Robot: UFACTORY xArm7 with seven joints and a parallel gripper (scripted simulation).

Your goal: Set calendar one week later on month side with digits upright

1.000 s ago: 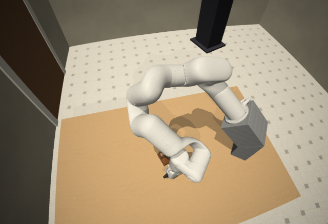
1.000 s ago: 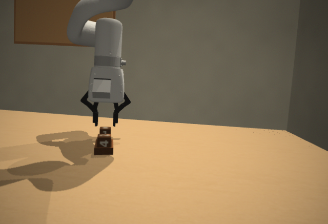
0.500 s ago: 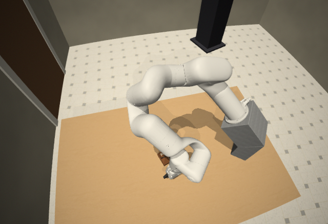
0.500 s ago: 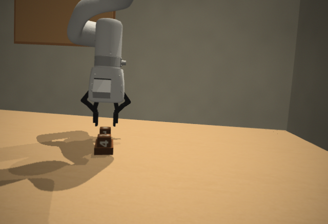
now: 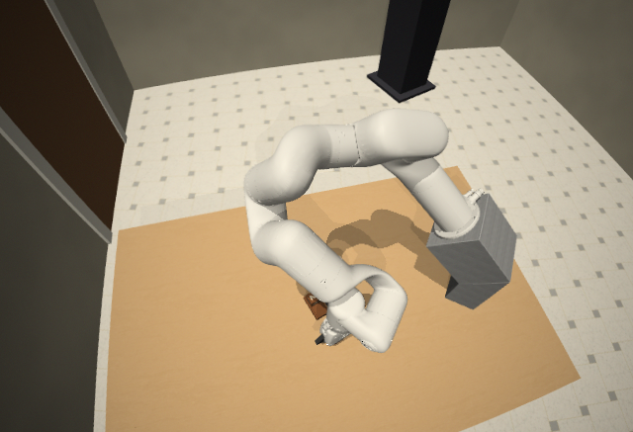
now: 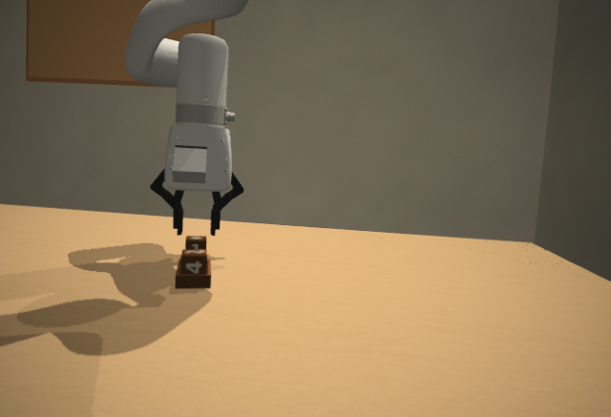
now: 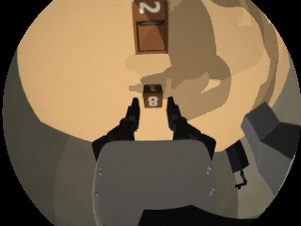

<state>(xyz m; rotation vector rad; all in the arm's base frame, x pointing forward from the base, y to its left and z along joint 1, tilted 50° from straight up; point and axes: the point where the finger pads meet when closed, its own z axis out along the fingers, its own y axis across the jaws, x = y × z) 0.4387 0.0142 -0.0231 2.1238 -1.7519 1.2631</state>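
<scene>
My gripper is now 110 mm to the left of the brown tray and 50 mm above it.
</scene>
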